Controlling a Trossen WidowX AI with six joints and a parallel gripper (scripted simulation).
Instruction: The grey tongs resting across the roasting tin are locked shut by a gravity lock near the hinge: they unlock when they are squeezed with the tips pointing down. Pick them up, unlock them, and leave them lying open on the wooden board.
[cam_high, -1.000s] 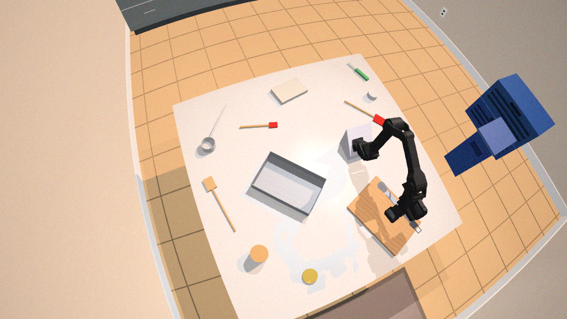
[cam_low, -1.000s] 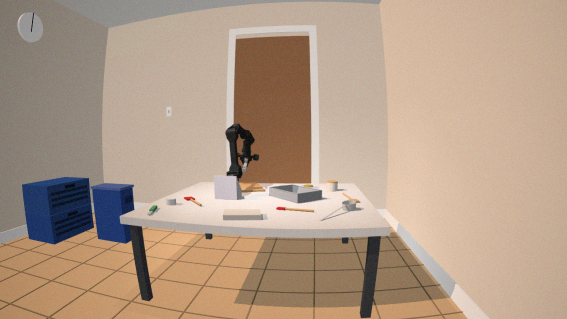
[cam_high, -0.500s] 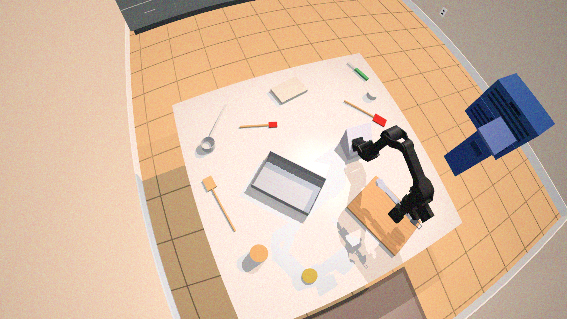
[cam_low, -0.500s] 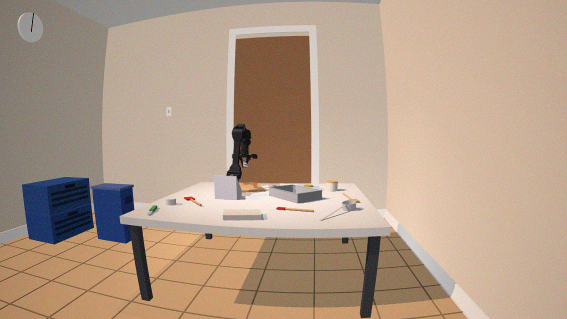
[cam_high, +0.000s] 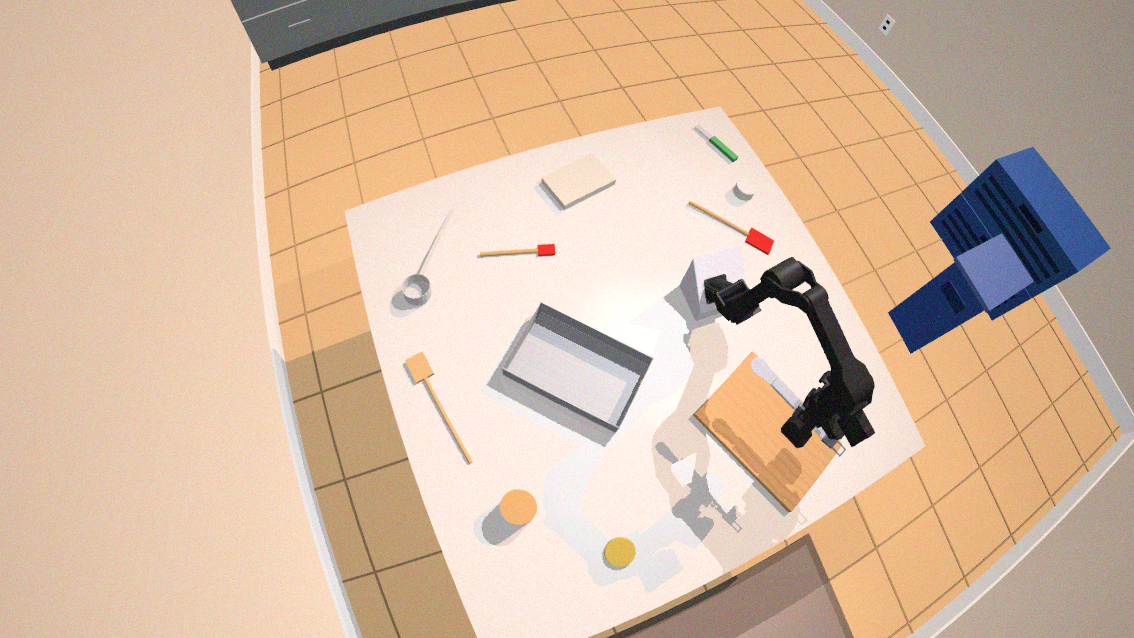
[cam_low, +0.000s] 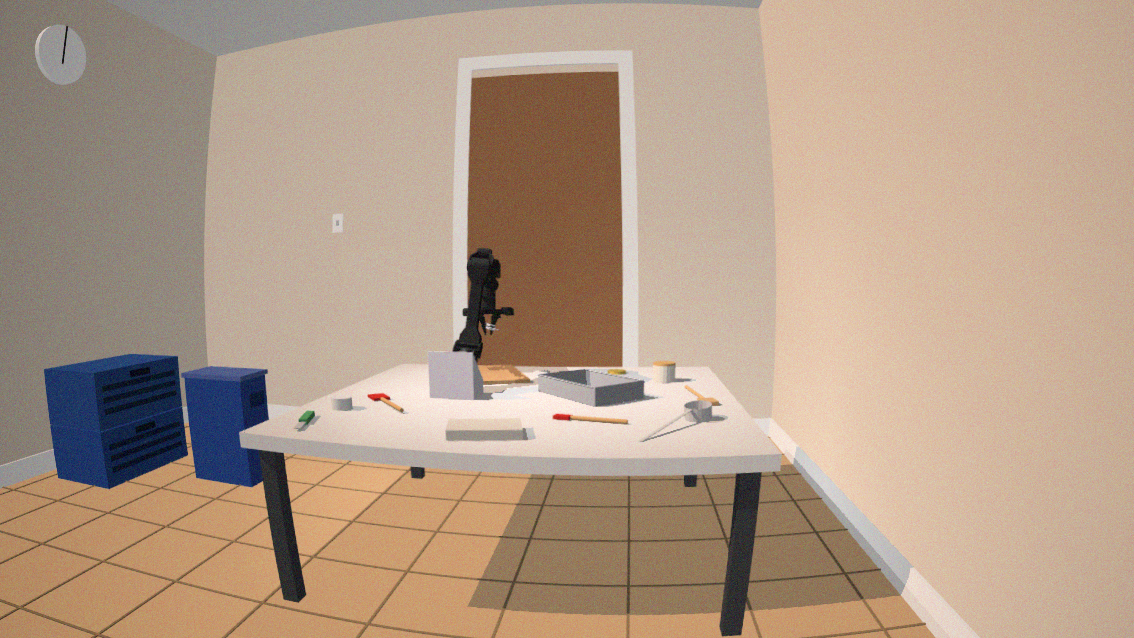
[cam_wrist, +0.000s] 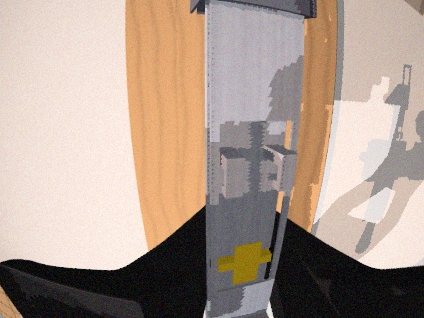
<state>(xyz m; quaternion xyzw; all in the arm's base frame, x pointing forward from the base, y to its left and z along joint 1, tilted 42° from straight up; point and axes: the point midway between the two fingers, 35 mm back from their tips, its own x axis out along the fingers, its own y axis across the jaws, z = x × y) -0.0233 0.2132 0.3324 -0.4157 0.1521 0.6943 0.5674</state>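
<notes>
The wooden board lies 150 mm below my gripper tip. From my gripper tip the other things lie so: yellow lock piece: 40 mm above; then grey roasting tin: 410 mm ahead, 310 mm to the right, 130 mm below; then yellow disc: 470 mm ahead, 150 mm below, 140 mm to the left.
</notes>
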